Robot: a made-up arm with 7 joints.
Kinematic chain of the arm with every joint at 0, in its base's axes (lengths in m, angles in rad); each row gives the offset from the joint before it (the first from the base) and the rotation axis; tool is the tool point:
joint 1: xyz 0 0.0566 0 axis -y
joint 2: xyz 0 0.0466 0 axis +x
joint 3: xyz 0 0 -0.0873 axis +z
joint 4: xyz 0 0 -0.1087 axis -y
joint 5: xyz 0 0 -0.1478 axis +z
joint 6: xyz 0 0 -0.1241 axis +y
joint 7: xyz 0 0 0 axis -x
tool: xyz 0 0 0
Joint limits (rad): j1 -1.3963..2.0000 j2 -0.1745..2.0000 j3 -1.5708..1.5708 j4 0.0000..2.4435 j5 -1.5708..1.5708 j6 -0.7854..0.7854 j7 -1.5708..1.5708
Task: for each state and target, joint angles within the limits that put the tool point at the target. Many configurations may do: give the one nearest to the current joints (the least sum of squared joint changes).
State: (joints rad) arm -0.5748 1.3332 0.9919 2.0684 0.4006 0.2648 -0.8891
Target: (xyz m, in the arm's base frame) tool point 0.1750 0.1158 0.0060
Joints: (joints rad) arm -0.7621 1.3751 0.7966 2.4417 0.4006 0.2648 -0.8891
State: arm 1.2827 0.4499 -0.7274 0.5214 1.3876 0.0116 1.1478
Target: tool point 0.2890 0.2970 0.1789
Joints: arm 1.3823 0.9848 -0.4154 1.1786 1.3876 0.0116 1.1478
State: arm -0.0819 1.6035 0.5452 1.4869 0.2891 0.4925 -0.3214
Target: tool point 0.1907 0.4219 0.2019
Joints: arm -0.0741 1.8461 0.6032 0.8988 0.2891 0.4925 -0.3214
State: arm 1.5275 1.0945 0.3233 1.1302 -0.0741 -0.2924 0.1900
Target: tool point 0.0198 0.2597 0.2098
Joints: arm 1.2911 0.7999 0.5842 1.9906 -0.0741 -0.2924 0.1900
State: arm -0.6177 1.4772 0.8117 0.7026 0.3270 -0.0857 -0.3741
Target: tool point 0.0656 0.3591 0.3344
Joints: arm -0.0341 2.0000 1.3056 0.8634 0.3270 -0.0857 -0.3741
